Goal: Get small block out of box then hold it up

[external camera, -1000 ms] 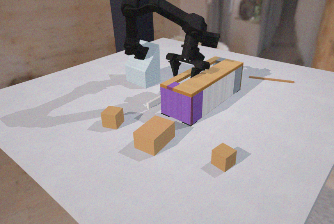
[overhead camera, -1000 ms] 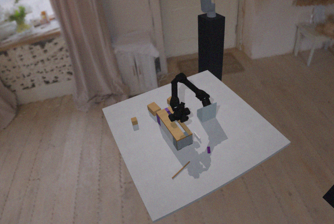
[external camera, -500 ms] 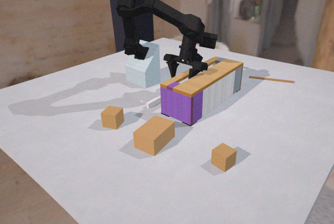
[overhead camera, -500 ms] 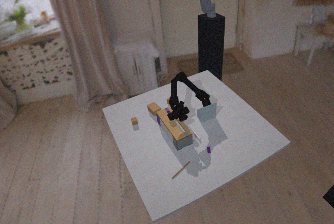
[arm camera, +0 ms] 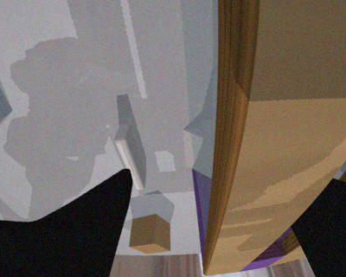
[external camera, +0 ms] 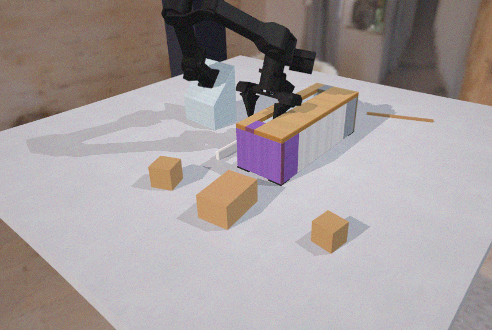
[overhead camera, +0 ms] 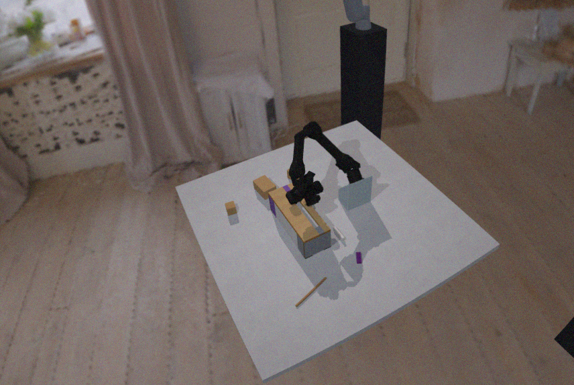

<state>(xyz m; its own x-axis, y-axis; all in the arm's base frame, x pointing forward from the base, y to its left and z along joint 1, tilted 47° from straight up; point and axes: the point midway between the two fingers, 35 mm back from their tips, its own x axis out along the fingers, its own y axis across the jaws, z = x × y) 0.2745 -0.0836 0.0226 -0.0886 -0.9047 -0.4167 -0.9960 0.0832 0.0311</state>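
Right now the small blue block is 5 cm ahead of my gripper tip and 2 cm to the right of it. Round my gripper tip: wooden stick (22 cm ahead, 45 cm to the left, 8 cm below); then box (4 cm ahead, 8 cm to the left, 2 cm below).
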